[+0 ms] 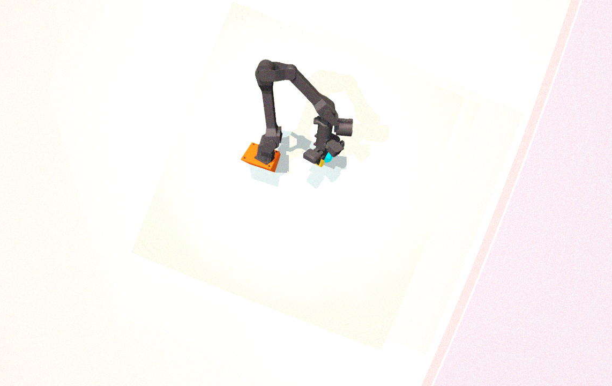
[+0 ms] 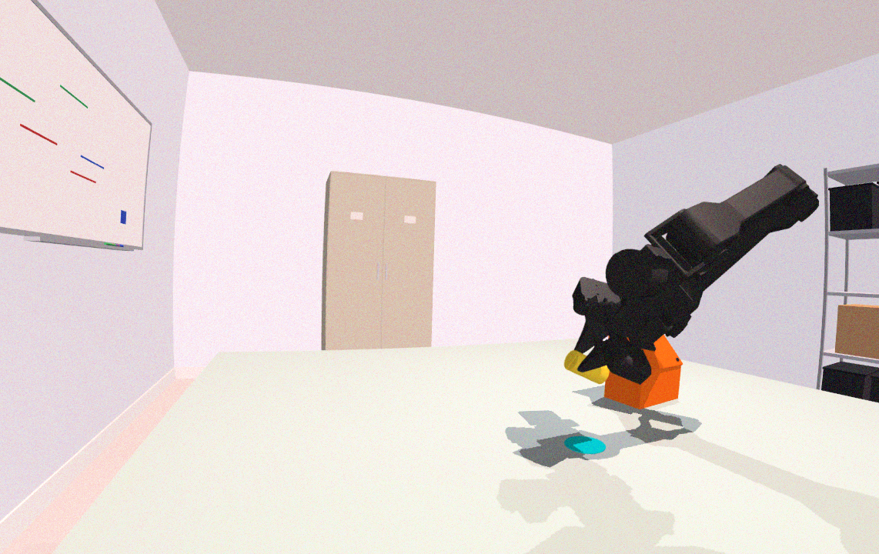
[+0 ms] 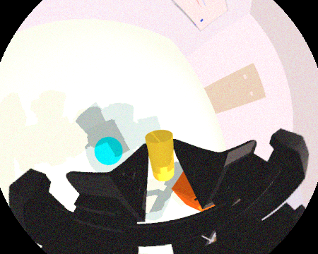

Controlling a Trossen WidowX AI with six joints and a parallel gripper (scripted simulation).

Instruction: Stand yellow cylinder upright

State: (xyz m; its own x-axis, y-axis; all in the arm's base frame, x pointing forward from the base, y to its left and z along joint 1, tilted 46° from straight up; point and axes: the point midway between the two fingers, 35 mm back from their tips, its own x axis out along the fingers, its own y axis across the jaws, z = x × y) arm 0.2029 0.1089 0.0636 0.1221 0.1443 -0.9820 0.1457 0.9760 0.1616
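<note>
Right now the cyan circle is 10 mm ahead of my gripper tip, 50 mm to the left of it and 110 mm below it. The rest, counted from my gripper tip: yellow cylinder 20 mm behind, 10 mm below.
</note>
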